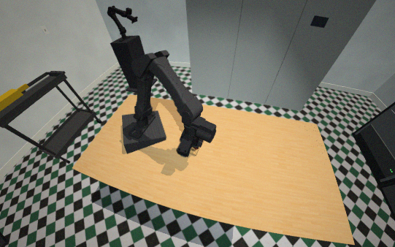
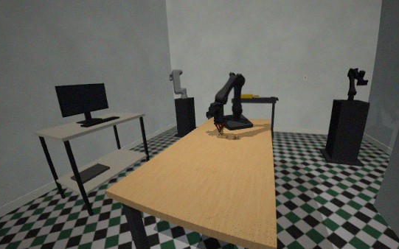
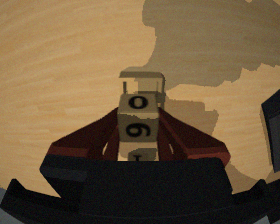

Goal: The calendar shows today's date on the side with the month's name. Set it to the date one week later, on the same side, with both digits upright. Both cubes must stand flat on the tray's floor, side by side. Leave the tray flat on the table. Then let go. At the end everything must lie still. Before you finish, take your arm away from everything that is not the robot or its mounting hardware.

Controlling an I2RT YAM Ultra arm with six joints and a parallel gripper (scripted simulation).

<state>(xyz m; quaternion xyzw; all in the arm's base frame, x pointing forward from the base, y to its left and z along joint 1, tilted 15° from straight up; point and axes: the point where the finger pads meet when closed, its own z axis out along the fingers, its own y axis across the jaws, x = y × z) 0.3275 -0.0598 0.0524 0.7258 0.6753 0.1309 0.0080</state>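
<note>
Now: hand 50 mm above the wooden tray and 20 mm to the right of it. The rest, counted from my hand: wooden cube right at my hand.
</note>
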